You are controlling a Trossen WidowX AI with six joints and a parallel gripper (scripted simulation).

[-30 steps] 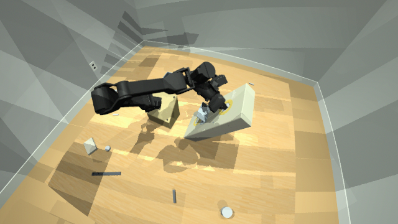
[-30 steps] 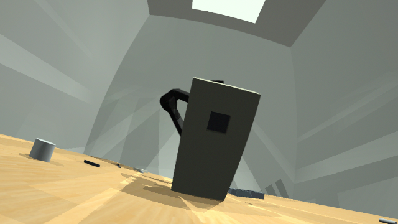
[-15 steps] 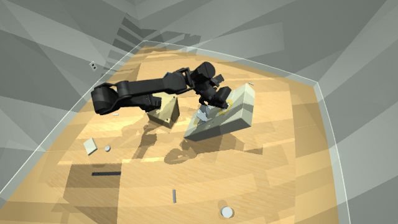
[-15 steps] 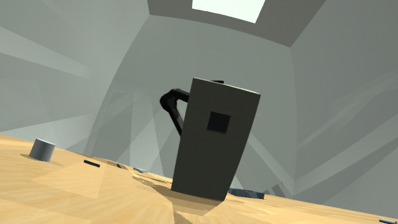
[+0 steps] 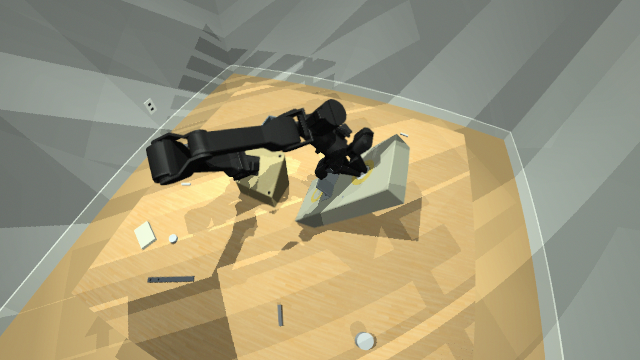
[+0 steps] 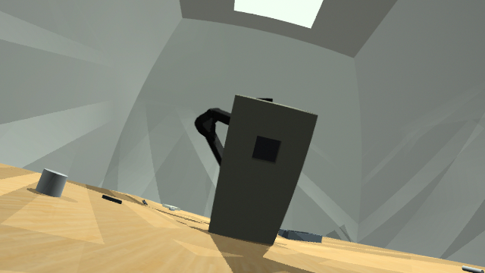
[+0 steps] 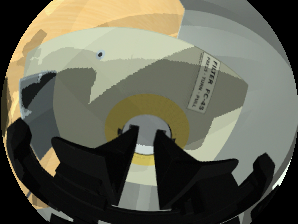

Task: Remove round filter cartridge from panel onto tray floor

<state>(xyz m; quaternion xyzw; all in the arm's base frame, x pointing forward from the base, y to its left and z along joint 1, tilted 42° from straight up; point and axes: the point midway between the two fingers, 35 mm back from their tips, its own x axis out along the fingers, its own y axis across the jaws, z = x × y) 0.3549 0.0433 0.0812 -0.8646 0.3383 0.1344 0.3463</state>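
My gripper tip is 8 cm above the cream service panel and 4 cm past it. The rest, counted from my gripper tip: round filter cartridge: 1 cm below, 1 cm ahead; then grey-blue tray: 40 cm behind, 31 cm to the left, 23 cm below; then short bar: 38 cm to the right, 23 cm below, 13 cm behind.
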